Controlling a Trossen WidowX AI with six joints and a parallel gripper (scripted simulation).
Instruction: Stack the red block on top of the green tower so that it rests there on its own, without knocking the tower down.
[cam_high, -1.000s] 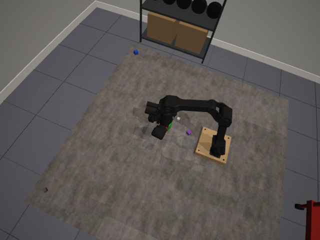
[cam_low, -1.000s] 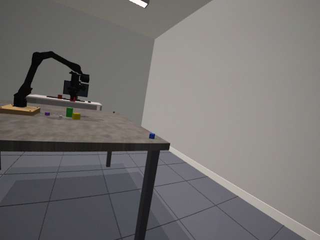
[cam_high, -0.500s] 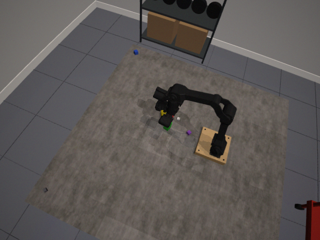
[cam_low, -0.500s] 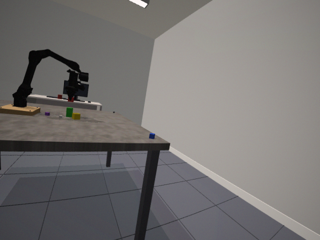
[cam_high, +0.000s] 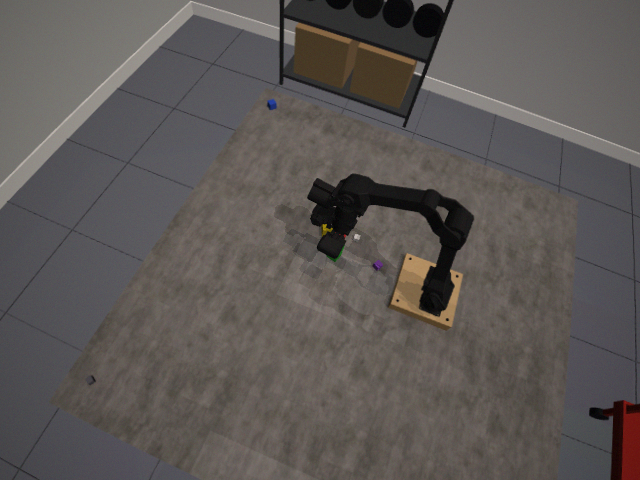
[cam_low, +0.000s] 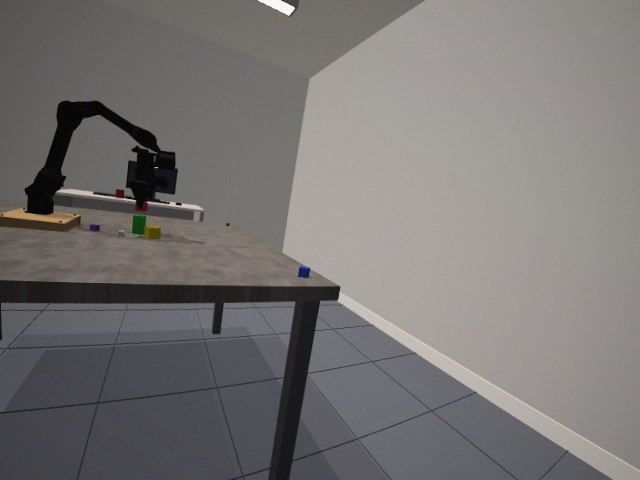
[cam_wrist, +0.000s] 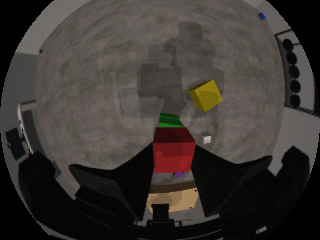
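The yellow block lies 5 cm ahead of my gripper tip, 7 cm to the right of it and 8 cm below it. The rest, counted from my gripper tip: small white cube: 5 cm behind, 9 cm to the right, 9 cm below; then purple cube: 14 cm behind, 2 cm to the right, 9 cm below; then red block: 1 cm above.
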